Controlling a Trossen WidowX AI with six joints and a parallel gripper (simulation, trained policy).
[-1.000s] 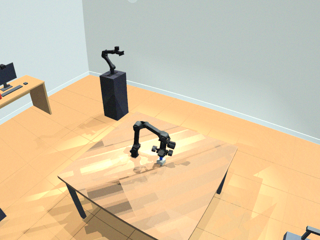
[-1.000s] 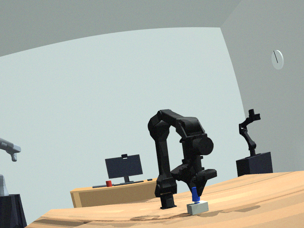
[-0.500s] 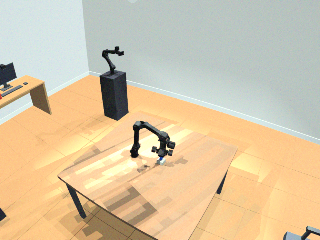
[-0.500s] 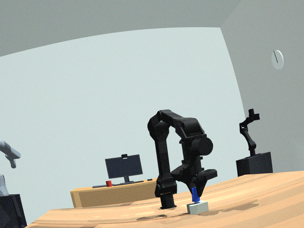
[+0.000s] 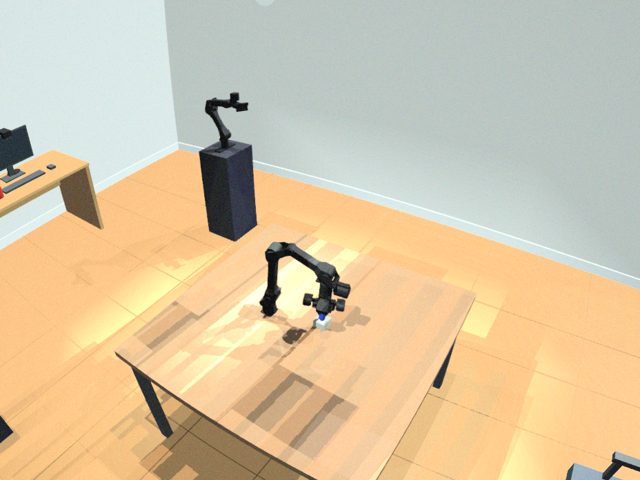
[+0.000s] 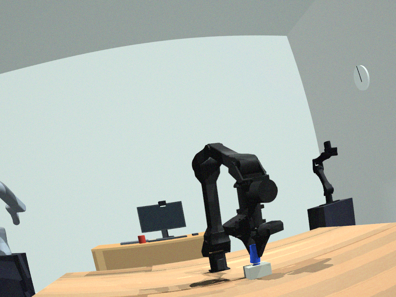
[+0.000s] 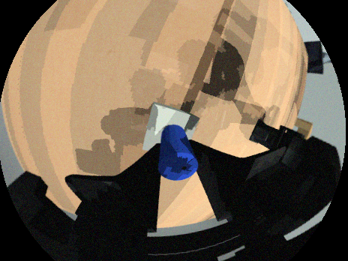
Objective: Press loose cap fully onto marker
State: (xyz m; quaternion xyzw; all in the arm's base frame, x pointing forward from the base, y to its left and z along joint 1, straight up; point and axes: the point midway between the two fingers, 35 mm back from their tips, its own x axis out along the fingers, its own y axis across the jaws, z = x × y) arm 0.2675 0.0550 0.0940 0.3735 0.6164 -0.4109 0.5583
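Right now the blue cap is 1 cm above my gripper tip. Round my gripper tip: blue marker: 1 cm above; holder block: 4 cm below.
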